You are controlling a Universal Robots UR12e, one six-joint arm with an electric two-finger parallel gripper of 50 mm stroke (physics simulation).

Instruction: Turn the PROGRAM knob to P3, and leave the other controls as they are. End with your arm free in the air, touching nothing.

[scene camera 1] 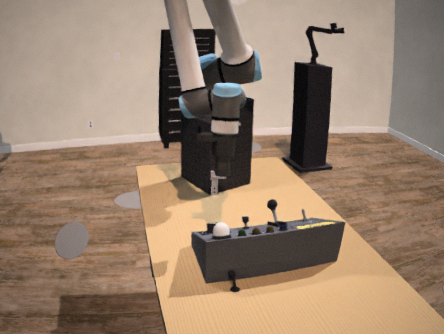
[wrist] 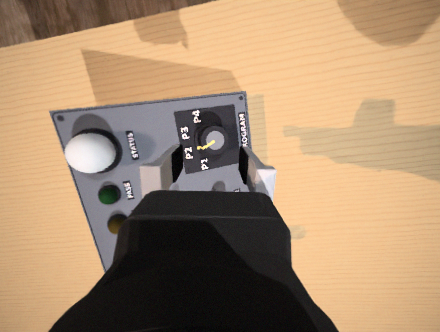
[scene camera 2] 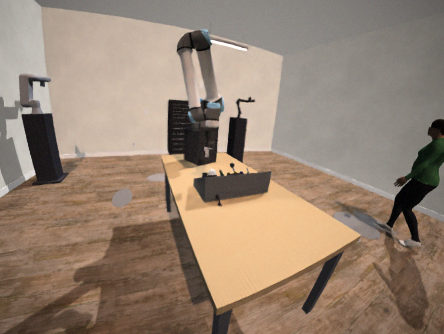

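Seen in the pictures: gripper, fingertip midpoint: (scene camera 1: 213, 192) (wrist: 211, 157) (scene camera 2: 205, 156); arm's base, link origin: (scene camera 2: 201, 126).
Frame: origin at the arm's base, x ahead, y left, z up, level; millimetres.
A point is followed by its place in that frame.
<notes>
The PROGRAM knob (wrist: 216, 139) @[z -267, x 620, y -195 mm] (scene camera 1: 211, 227) @[z -271, x 643, y -207 mm] is round with a grey top, on a dark square plate at a corner of the grey control console (wrist: 160, 112) @[z -269, x 695, y -251 mm] (scene camera 1: 272, 255) @[z -304, x 833, y -53 mm] (scene camera 2: 232, 188) @[z -312, x 830, y -87 mm]. In the wrist view its yellow pointer line is directed at the P2 label (wrist: 188, 153) @[z -279, x 671, y -181 mm], not at the P3 label (wrist: 184, 133) @[z -279, x 669, y -213 mm]. My gripper (wrist: 211, 157) @[z -150, x 612, y -191 mm] (scene camera 1: 215, 183) @[z -150, x 612, y -191 mm] (scene camera 2: 207, 152) @[z -150, x 612, y -191 mm] is open and empty. It hangs in the air above the console's level, apart from the knob. The P1 and P4 labels also show; part of the PROGRAM lettering is hidden by a finger.
The white STATUS dome (wrist: 91, 152) @[z -190, x 758, y -216 mm] (scene camera 1: 221, 230) @[z -197, x 796, y -221 mm] and green PASS light (wrist: 109, 194) @[z -217, x 778, y -154 mm] (scene camera 1: 242, 233) @[z -219, x 796, y -151 mm] sit beside the knob. A black ball-topped lever (scene camera 1: 272, 205) @[z -237, x 604, y 41 mm] and a thin toggle (scene camera 1: 303, 215) @[z -278, x 647, y 160 mm] stand up from the console. A small black object (scene camera 1: 233, 281) @[z -359, x 865, y -198 mm] stands before it on the table (scene camera 1: 300, 305) @[z -387, x 1032, y -30 mm].
</notes>
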